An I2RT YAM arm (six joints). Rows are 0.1 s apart.
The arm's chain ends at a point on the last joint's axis. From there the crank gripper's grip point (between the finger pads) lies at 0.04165 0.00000 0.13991 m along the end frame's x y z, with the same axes.
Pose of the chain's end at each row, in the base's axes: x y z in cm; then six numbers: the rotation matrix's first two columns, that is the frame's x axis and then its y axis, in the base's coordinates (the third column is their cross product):
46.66 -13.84 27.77 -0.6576 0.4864 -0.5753 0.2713 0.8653 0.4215
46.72 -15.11 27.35 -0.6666 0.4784 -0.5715 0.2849 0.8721 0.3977
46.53 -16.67 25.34 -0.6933 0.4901 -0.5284 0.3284 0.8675 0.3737
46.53 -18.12 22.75 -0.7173 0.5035 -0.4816 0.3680 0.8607 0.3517
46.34 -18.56 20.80 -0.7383 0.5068 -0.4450 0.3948 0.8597 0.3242
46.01 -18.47 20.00 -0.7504 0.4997 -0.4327 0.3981 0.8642 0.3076
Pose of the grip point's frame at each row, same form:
53.75 -10.12 15.57 -0.6576 0.4864 -0.5753 0.2713 0.8653 0.4215
53.58 -11.69 14.93 -0.6666 0.4784 -0.5715 0.2849 0.8721 0.3977
52.62 -13.43 12.47 -0.6933 0.4901 -0.5284 0.3284 0.8675 0.3737
51.82 -14.97 9.51 -0.7173 0.5035 -0.4816 0.3680 0.8607 0.3517
50.92 -15.56 7.27 -0.7383 0.5068 -0.4450 0.3948 0.8597 0.3242
50.27 -15.57 6.34 -0.7504 0.4997 -0.4327 0.3981 0.8642 0.3076

